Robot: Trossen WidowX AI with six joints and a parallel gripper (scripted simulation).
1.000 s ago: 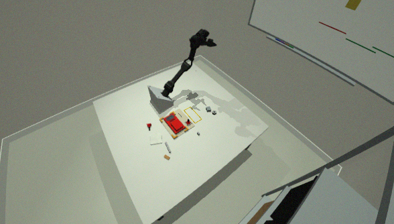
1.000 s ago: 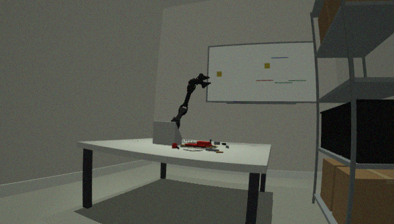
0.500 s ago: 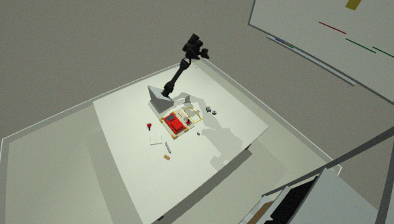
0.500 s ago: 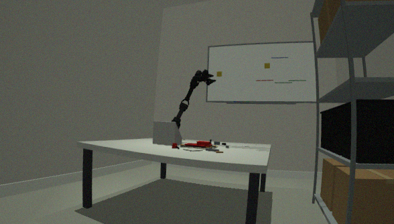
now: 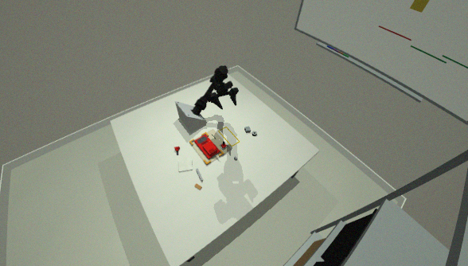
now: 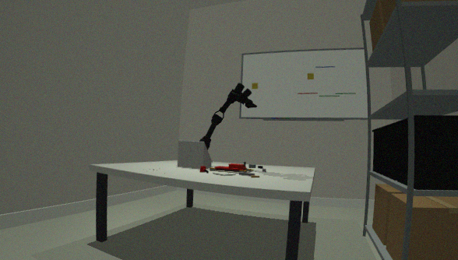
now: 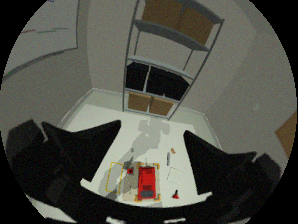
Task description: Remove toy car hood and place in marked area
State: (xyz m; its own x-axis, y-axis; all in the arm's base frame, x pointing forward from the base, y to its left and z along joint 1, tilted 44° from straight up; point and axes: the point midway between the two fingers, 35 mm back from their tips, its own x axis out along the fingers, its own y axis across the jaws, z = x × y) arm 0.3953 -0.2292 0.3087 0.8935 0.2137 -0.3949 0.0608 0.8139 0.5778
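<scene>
My gripper tip is now 44 cm above the red hood, 11 cm to the left of it and 8 cm past it. Also, from my gripper tip: grey rod 47 cm below, 27 cm to the right, 5 cm ahead; dark tyre 47 cm below, 28 cm to the left, 1 cm behind; white card 48 cm below, 32 cm to the right, 8 cm behind.
</scene>
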